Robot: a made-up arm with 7 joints. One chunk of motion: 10 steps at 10 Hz.
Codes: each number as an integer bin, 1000 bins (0 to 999) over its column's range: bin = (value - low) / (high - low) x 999, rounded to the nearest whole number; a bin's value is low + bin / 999 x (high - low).
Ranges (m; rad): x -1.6..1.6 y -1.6..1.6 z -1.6..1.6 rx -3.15..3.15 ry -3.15..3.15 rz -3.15..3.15
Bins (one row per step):
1: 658 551 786 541 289 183
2: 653 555 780 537 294 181
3: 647 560 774 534 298 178
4: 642 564 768 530 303 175
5: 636 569 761 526 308 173
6: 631 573 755 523 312 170
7: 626 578 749 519 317 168
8: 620 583 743 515 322 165
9: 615 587 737 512 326 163
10: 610 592 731 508 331 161
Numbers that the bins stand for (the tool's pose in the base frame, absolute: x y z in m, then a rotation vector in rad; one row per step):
1: 0.5077 0.1650 0.9177 0.2617 -1.3275 -1.9959
2: 0.4917 0.1778 0.8985 0.2365 -1.2959 -2.0086
3: 0.4725 0.1938 0.8793 0.2176 -1.2707 -2.0275
4: 0.4565 0.2066 0.8601 0.1923 -1.2392 -2.0464
5: 0.4372 0.2226 0.8376 0.1671 -1.2077 -2.0590
6: 0.4212 0.2354 0.8184 0.1482 -1.1824 -2.0779
7: 0.4052 0.2515 0.7992 0.1230 -1.1509 -2.0905
8: 0.3860 0.2675 0.7800 0.0977 -1.1194 -2.1095
9: 0.3700 0.2803 0.7608 0.0788 -1.0941 -2.1221
10: 0.3540 0.2963 0.7415 0.0536 -1.0626 -2.1347

